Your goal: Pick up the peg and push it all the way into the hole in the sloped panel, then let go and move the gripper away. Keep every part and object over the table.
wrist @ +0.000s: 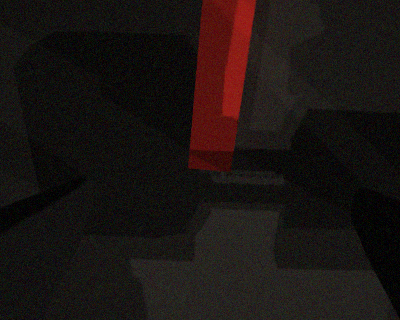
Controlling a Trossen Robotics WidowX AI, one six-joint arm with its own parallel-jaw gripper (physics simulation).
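Note:
The red peg is a long square bar that runs from the top edge of the wrist view down to just above the middle, leaning slightly. Its near end and one brighter side face show, and its far end is cut off by the top edge. My gripper is open and empty, with one dark finger at the left edge and the other at the lower right. The peg's near end lies in front of the gap between the fingertips and touches neither finger. The sloped panel and its hole cannot be made out.
Large dark shadows fall across the dim grey table surface on both sides of the peg. A paler grey patch lies right of the peg. The view is very dark, and edges away from the peg are hard to read.

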